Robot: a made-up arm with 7 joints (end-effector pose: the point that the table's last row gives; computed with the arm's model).
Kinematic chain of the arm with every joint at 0, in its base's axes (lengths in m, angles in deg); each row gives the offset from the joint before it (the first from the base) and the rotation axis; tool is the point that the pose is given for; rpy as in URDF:
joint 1: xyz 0 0 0.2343 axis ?
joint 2: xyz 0 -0.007 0.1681 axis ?
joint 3: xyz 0 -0.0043 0.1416 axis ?
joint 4: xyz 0 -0.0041 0.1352 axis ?
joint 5: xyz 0 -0.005 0.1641 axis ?
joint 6: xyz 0 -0.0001 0.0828 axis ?
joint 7: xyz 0 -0.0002 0.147 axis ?
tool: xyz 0 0 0 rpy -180 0 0
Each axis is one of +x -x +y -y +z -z.
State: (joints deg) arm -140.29 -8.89 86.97 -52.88 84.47 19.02 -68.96
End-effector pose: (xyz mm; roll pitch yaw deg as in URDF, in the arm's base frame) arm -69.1 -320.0 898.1 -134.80 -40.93 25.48
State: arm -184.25 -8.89 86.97 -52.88 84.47 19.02 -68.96
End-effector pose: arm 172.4 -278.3 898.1 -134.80 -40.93 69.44
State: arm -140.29 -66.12 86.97 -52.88 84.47 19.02 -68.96
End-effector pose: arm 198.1 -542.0 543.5 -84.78 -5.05 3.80
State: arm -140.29 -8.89 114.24 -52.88 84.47 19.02 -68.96
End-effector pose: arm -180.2 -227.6 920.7 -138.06 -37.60 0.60
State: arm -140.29 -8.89 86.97 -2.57 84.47 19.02 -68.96
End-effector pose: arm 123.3 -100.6 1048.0 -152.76 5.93 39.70
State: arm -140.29 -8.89 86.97 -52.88 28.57 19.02 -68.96
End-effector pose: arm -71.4 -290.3 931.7 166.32 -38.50 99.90
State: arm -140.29 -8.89 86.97 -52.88 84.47 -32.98 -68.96
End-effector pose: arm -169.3 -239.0 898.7 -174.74 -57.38 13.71
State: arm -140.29 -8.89 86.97 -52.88 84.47 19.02 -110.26
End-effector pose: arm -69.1 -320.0 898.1 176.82 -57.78 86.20
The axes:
joint 1: -z
joint 2: +y
joint 3: -z
joint 4: +y
joint 5: -z
joint 6: +y
joint 7: -z

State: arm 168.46 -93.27 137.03 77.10 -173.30 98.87 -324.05
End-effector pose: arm 421.1 233.2 245.1 155.72 -71.07 -153.06
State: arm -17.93 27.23 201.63 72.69 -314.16 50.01 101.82
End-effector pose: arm -176.2 154.4 805.7 86.67 -35.42 57.06
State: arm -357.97 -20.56 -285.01 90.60 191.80 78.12 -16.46
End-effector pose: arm -69.1 -272.8 823.0 170.20 -4.52 120.28
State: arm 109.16 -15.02 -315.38 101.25 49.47 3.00 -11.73
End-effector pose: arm -343.4 -96.6 659.3 84.00 62.57 110.07
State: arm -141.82 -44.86 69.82 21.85 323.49 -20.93 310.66
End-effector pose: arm 437.1 -187.4 860.9 170.15 -54.70 164.31
